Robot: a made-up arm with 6 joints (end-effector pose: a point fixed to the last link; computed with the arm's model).
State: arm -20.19 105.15 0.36 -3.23 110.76 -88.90
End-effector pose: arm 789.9 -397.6 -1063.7 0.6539 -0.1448 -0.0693 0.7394
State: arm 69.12 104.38 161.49 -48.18 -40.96 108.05
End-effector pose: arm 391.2 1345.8 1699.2 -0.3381 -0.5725 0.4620 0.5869
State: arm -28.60 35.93 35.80 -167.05 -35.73 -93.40
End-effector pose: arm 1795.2 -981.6 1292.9 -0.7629 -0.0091 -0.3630 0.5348
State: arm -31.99 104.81 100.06 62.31 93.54 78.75
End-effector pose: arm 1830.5 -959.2 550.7 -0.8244 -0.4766 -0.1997 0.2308
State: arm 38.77 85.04 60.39 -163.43 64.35 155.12
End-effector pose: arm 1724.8 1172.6 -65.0 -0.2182 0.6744 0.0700 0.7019
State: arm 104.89 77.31 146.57 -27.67 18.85 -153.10
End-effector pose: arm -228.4 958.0 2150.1 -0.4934 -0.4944 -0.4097 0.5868
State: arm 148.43 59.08 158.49 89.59 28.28 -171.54
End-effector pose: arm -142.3 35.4 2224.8 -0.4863 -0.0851 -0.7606 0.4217
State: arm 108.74 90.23 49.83 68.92 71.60 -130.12
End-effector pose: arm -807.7 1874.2 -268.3 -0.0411 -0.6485 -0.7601 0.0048
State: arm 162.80 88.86 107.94 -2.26 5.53 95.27
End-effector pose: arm -2048.9 618.3 1233.2 -0.0129 -0.7268 0.6250 0.2846
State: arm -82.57 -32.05 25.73 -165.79 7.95 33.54
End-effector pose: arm 34.8 -635.2 2293.0 0.4752 -0.6672 0.0624 0.5701
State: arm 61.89 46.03 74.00 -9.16 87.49 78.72
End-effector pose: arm 764.3 1276.1 1843.1 0.0628 -0.6402 -0.2567 0.7213
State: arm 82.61 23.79 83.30 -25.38 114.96 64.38
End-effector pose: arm 199.5 580.8 2146.4 0.6097 -0.4567 -0.3349 0.5545
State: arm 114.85 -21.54 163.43 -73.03 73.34 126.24
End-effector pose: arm 799.2 -1157.9 375.4 0.9295 0.1283 -0.0648 0.3397
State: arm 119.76 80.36 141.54 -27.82 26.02 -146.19
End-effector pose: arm -558.5 1051.4 2072.7 -0.4861 -0.5295 -0.3526 0.5991
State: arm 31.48 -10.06 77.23 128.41 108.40 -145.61
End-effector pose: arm 1.1 131.0 2204.5 -0.3692 -0.0373 0.6574 0.6558
